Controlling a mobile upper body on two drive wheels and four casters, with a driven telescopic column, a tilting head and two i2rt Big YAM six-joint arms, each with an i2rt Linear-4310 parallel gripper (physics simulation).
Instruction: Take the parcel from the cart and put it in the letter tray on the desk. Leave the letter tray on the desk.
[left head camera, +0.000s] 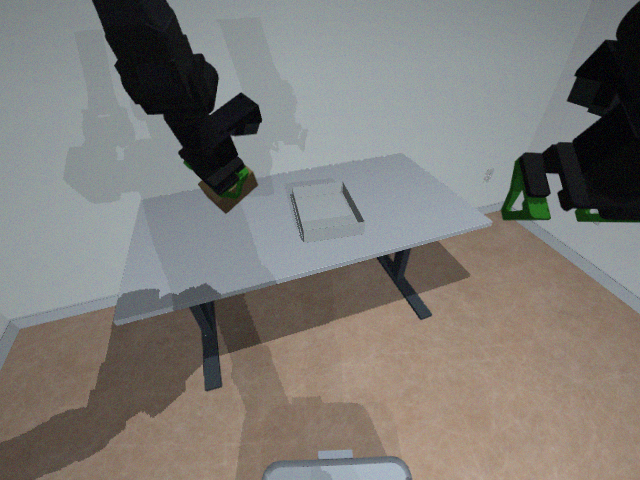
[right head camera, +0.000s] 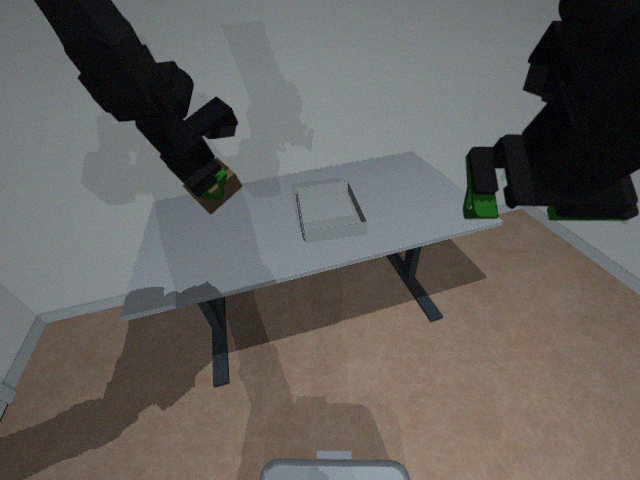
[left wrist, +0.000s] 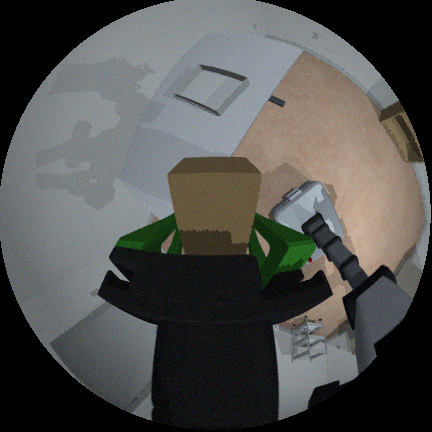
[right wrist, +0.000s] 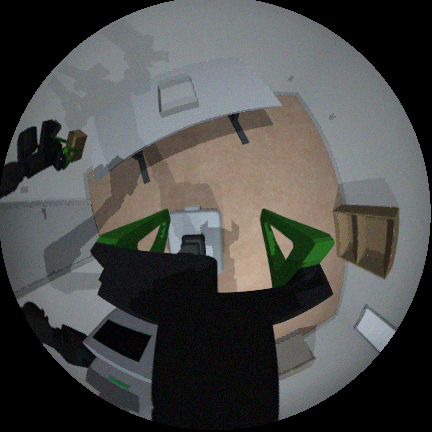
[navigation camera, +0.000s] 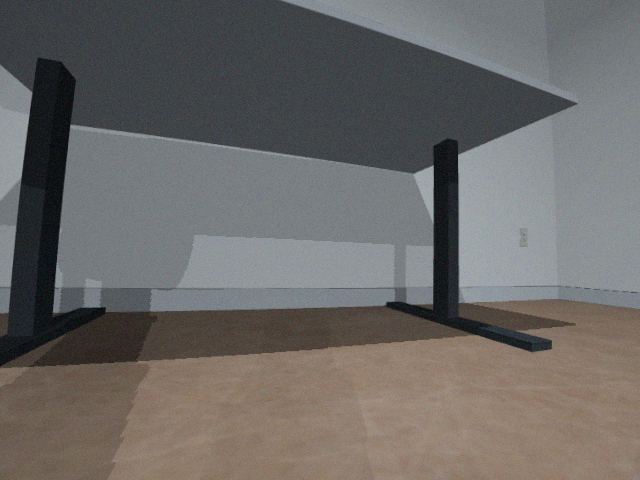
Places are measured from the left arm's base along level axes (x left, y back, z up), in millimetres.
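Where they show: left gripper, fingertip midpoint: (left head camera: 227, 187) (right head camera: 211, 189) (left wrist: 214, 213) (right wrist: 74, 146); right gripper, fingertip midpoint: (left head camera: 540, 215) (right head camera: 507, 214) (right wrist: 214, 213).
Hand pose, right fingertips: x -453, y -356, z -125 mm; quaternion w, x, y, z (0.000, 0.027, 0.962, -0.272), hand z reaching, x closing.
Each offset is from my right fingertips to the top centre of the thing. "spot": to the spot under its first point.
My left gripper (left head camera: 222, 188) (right head camera: 210, 189) (left wrist: 214, 213) (right wrist: 74, 146) is shut on the brown box-shaped parcel @(dx +446, dy -239, dz -37 mm) (left head camera: 225, 205) (right head camera: 210, 207) (left wrist: 215, 195) (right wrist: 77, 138) and holds it in the air, left of the tray in the head views. The pale, open-topped letter tray @(dx +229, dy -791, dz -502 mm) (left head camera: 333, 230) (right head camera: 336, 230) (left wrist: 234, 98) (right wrist: 180, 109) stands on the grey-white desk (left head camera: 413, 206) (right head camera: 423, 206) (left wrist: 270, 55) (right wrist: 235, 90) (navigation camera: 258, 93). My right gripper (left head camera: 562, 213) (right head camera: 522, 212) (right wrist: 214, 213) is open and empty, at the right of the head views. The inside of the tray shows no parcel.
Dark desk legs @(spot: dx -252, dy -998, dz -948 mm) (navigation camera: 445, 232) stand on the floor under the desktop. A wall runs behind the desk. My pale base (left head camera: 336, 471) (right head camera: 334, 471) shows at the bottom of the head views. A brown shelf unit (right wrist: 370, 211) stands at the right of the right wrist view.
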